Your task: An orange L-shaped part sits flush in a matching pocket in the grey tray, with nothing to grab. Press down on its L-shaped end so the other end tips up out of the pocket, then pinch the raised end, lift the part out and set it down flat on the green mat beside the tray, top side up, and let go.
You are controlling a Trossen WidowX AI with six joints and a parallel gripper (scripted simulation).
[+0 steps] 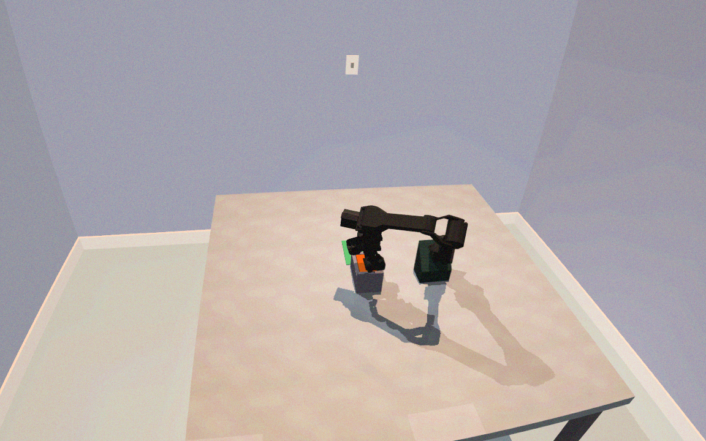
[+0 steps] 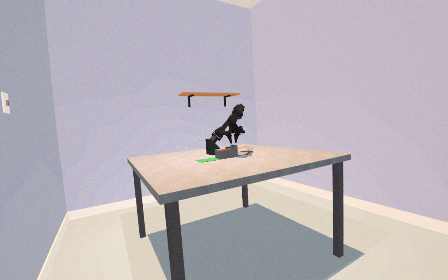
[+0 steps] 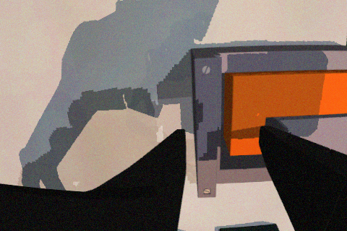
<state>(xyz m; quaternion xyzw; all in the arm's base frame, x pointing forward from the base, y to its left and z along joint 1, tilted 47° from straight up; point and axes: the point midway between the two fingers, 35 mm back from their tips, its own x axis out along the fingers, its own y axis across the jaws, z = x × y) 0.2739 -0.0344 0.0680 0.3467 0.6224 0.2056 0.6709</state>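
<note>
The orange L-shaped part is 50 mm to the right of my gripper tip, 50 mm below it and 20 mm behind it. From my gripper tip the other things lie so: green mat: 210 mm to the right, 120 mm below, 40 mm behind.
</note>
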